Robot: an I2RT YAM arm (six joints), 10 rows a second.
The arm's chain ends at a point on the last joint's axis. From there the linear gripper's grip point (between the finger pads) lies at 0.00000 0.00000 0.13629 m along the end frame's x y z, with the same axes.
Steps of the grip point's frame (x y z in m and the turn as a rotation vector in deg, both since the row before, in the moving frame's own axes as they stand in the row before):
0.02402 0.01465 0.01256 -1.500 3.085 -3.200
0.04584 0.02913 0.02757 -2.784 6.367 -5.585
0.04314 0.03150 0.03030 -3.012 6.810 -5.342
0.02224 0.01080 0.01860 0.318 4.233 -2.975
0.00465 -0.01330 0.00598 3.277 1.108 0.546
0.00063 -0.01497 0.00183 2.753 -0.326 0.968
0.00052 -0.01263 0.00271 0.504 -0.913 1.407
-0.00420 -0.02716 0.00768 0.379 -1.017 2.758
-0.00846 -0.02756 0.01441 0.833 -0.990 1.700
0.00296 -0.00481 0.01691 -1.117 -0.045 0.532
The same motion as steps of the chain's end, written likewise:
0.01659 0.01129 0.01280 -1.500 3.085 -3.200
0.03043 0.02327 0.02857 -2.784 6.367 -5.585
0.02668 0.02512 0.03145 -3.012 6.810 -5.342
0.01220 0.01182 0.01897 0.318 4.233 -2.975
0.00198 -0.00552 0.00623 3.277 1.108 0.546
0.00135 -0.00842 0.00199 2.753 -0.326 0.968
0.00268 -0.01140 0.00273 0.504 -0.913 1.407
-0.00180 -0.02620 0.00770 0.379 -1.017 2.758
-0.00614 -0.02554 0.01444 0.833 -0.990 1.700
0.00308 -0.00747 0.01694 -1.117 -0.045 0.532

